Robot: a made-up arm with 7 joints.
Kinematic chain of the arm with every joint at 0, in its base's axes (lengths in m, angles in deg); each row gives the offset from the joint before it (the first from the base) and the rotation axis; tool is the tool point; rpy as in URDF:
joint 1: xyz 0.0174 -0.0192 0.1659 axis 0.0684 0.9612 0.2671
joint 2: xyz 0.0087 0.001 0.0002 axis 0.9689 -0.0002 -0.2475
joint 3: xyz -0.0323 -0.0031 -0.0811 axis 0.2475 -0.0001 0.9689
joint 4: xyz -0.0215 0.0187 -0.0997 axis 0.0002 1 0
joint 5: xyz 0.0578 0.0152 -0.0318 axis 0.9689 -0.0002 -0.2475
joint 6: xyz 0.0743 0.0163 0.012 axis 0.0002 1 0
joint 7: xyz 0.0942 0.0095 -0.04 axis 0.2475 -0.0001 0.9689
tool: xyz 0.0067 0.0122 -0.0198 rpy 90 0 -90
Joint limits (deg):
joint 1: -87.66..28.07
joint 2: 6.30..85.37
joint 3: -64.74..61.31
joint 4: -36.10..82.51
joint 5: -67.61..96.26
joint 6: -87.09..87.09
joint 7: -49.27..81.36
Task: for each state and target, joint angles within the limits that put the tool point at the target. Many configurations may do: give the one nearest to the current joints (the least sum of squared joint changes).
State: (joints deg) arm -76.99 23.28 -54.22 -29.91 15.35 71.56 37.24
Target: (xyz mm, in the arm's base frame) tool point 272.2 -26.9 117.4
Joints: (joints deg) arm -56.47 31.86 -53.58 -30.34 15.06 82.26 38.68
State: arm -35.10 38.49 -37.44 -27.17 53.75 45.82 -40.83
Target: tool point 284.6 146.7 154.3
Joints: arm -37.12 54.97 -20.27 -3.80 47.03 50.98 -41.45
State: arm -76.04 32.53 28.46 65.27 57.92 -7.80 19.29
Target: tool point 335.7 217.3 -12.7
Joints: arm -62.59 34.40 31.22 82.51 53.83 -8.44 10.38
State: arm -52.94 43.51 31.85 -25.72 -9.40 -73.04 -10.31
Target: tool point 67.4 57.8 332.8
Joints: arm -56.75 57.15 21.41 -20.22 -7.46 -63.25 -11.37
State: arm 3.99 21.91 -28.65 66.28 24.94 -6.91 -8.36
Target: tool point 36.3 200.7 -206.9
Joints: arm 0.67 30.18 -26.44 68.66 24.09 -5.64 -8.50
